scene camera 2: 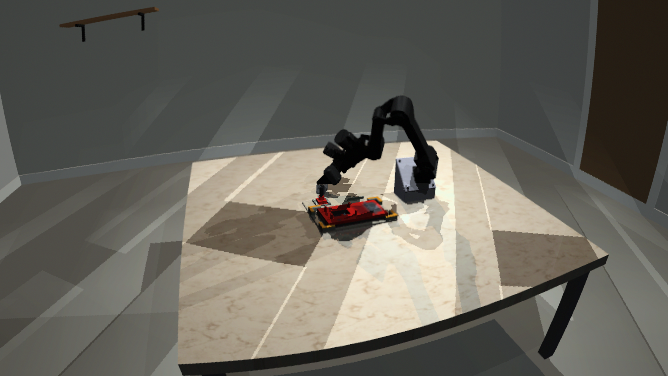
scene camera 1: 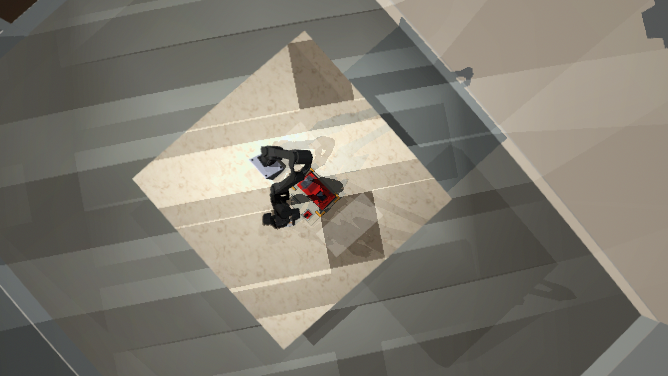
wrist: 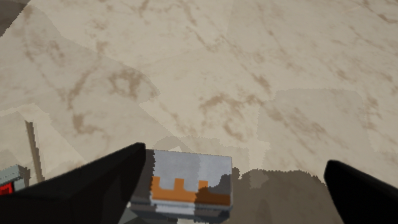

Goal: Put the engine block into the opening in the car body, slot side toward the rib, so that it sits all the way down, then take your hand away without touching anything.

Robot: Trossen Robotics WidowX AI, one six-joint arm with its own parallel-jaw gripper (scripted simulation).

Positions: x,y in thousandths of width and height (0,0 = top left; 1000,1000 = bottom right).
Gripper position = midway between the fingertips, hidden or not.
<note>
My gripper (scene camera 2: 481,472) is open, holding nothing. Further things: a car body (scene camera 2: 522,570).
My gripper is seen too in the wrist view (wrist: 587,712). The wrist view misses the car body: it is out of frame.
</note>
